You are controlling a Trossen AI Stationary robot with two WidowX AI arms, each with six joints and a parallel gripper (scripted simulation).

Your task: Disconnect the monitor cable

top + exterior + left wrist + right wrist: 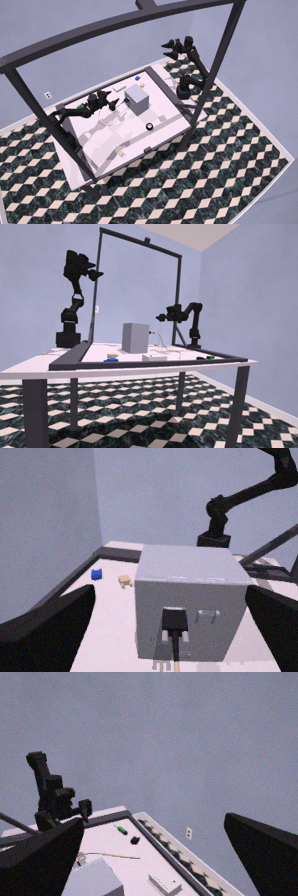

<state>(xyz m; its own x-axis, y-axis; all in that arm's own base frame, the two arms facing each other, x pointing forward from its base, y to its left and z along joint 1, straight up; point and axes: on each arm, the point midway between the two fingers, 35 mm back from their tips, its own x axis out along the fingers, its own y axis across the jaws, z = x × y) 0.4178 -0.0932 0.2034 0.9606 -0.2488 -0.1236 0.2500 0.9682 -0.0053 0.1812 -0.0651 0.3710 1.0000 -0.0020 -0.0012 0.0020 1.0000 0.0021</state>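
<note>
Now: left hand 10 mm past the grey box, 200 mm to the left of it and 160 mm above it.
</note>
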